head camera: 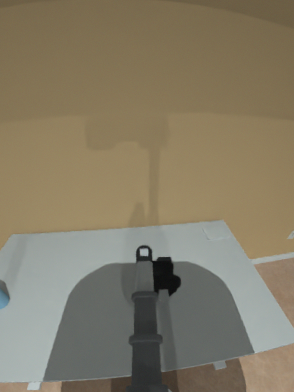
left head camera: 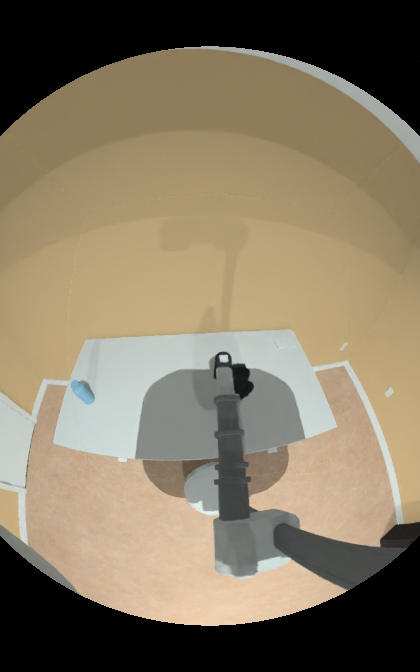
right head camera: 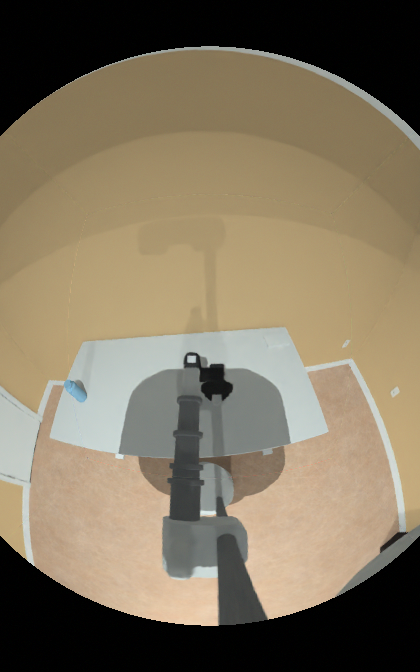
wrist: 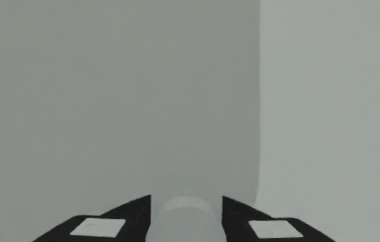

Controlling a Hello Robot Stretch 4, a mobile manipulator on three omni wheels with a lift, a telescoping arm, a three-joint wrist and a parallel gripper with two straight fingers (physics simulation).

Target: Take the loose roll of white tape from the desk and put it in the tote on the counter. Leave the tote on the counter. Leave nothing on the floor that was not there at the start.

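Frame: origin at the robot's base, x ahead, y left, z up, level; centimetres.
Seen in the pictures: gripper, fingertip midpoint: [head camera: 163, 294] [wrist: 186, 213].
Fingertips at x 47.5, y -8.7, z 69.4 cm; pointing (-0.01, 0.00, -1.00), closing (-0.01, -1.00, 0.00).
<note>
Offsets run from my fingertips to a thing's top centre. "*": to the spot under its first point. Level surfaces: height alone.
The roll of white tape {* dx +1.2, dy +0.0, dz +1.4 cm} [wrist: 186, 202] shows in part at the bottom edge of the wrist view, upright end up on the white desk {dz -0.2 cm} [head camera: 40, 260] [left head camera: 115, 360] [right head camera: 110, 360] [wrist: 320, 100]. My gripper [wrist: 186, 213] points down at the desk, with one black finger close against each side of the roll; it is shut on the roll. In the head views the gripper [head camera: 166, 277] [left head camera: 241, 381] [right head camera: 216, 385] is a black shape right of the wrist, over the middle of the desk; its fingertips and the roll are hidden there. The tote and the counter do not show.
A blue bottle {* dx -5.4, dy +74.6, dz +5.7 cm} [head camera: 2, 298] [left head camera: 82, 392] [right head camera: 75, 390] lies near the desk's left edge. A flat pale rectangle {* dx +40.3, dy -40.6, dz +0.8 cm} [head camera: 216, 230] [left head camera: 285, 343] [right head camera: 276, 341] is at the back right corner. A tan wall [head camera: 210, 170] stands behind the desk. A dark object [left head camera: 400, 535] is at the lower right.
</note>
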